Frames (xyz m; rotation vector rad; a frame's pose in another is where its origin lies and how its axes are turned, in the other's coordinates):
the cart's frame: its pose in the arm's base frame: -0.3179 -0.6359 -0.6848 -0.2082 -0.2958 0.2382
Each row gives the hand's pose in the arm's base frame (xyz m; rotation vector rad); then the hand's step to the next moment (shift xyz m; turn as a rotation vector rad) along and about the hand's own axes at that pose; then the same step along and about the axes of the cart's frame.
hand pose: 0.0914 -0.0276 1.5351 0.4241 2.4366 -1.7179
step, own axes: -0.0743 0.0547 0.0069 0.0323 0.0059 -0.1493
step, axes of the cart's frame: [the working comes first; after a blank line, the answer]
step, axes of the arm's base frame: 0.0868 -0.0007 -0.0320 -0.0208 0.1468 0.0374

0.0721 -0.0106 -0.0570 0.0288 0.1349 0.0660
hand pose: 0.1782 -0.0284 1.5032 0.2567 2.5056 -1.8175
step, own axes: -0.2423 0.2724 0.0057 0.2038 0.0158 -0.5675
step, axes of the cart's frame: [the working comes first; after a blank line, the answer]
step, axes of the arm's base frame: 0.2804 0.0495 -0.2277 -0.1599 0.5650 0.1382

0.2138 0.0447 -0.2920 0.0353 0.5365 0.2734
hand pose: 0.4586 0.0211 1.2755 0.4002 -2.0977 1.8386
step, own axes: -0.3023 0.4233 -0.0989 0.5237 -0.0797 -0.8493
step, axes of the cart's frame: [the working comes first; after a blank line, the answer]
step, axes of the arm's base frame: 0.1053 0.1532 -0.4958 -0.3952 0.8323 0.3912

0.0078 0.2418 -0.4710 -0.0473 0.7780 0.6280
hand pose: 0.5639 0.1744 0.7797 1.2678 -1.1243 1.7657
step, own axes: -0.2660 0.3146 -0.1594 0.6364 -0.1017 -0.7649
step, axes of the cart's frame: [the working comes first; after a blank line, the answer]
step, axes of the arm's base frame: -0.2580 0.0111 -0.3584 -0.3780 0.7681 0.5173

-0.3308 0.1470 -0.2532 -0.0150 0.6837 0.7299
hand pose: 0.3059 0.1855 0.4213 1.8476 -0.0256 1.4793
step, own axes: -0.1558 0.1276 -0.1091 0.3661 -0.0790 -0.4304
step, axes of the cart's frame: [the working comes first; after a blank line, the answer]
step, axes of the arm's base frame: -0.1995 -0.0962 -0.0584 -0.2003 0.4511 0.2861

-0.2258 -0.0376 -0.0087 0.0068 0.4014 0.4054
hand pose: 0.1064 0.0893 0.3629 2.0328 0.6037 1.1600
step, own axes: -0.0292 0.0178 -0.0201 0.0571 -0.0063 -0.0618
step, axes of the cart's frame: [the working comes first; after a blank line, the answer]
step, axes of the arm's base frame: -0.0309 -0.0244 0.0048 -0.0263 0.0647 0.0474

-0.0338 -0.0182 0.0100 0.0049 0.0555 0.0633
